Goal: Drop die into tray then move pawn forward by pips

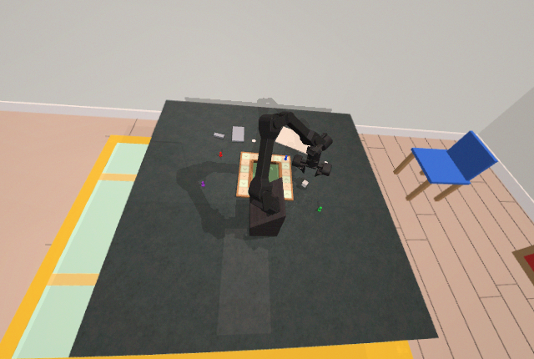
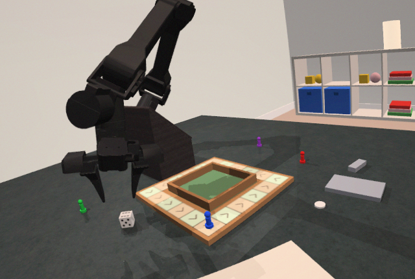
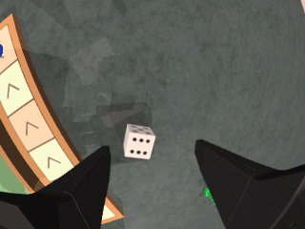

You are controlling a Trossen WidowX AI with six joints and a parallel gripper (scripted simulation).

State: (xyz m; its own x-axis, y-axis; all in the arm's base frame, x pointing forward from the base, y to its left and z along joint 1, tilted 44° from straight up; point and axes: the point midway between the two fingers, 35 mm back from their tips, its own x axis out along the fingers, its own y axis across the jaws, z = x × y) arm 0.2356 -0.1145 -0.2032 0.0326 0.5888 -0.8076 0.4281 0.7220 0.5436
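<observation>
Right now my gripper tip is 20 mm past the white die, 10 mm to the right of it and 60 mm above it. The rest, counted from my gripper tip: dice tray: 40 mm ahead, 220 mm to the left, 70 mm below; green pawn: 170 mm behind, 40 mm to the right, 60 mm below; blue pawn: 140 mm ahead, 100 mm to the left, 50 mm below.
</observation>
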